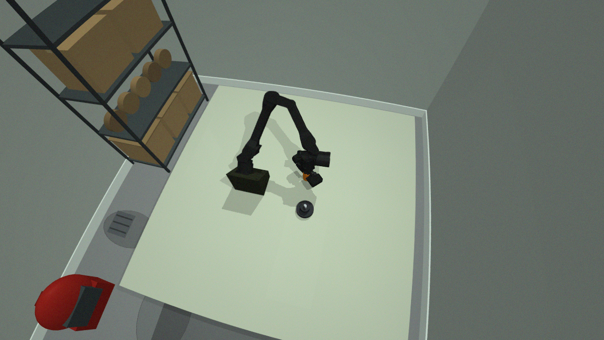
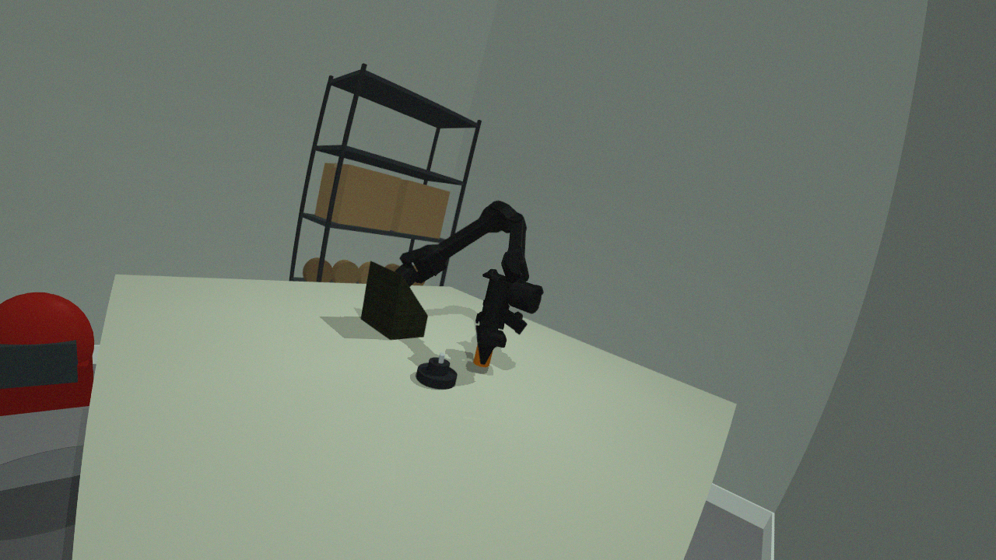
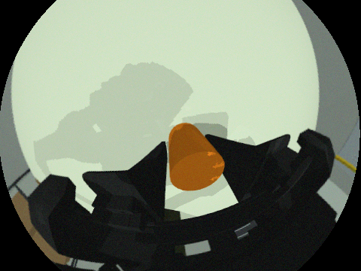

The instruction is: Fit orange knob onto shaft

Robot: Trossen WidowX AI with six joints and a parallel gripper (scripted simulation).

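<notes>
The orange knob is 30 mm above my gripper tip. The rest, counted from my gripper tip: round black pedestal: 170 mm to the right, 40 mm ahead, 20 mm above.
</notes>
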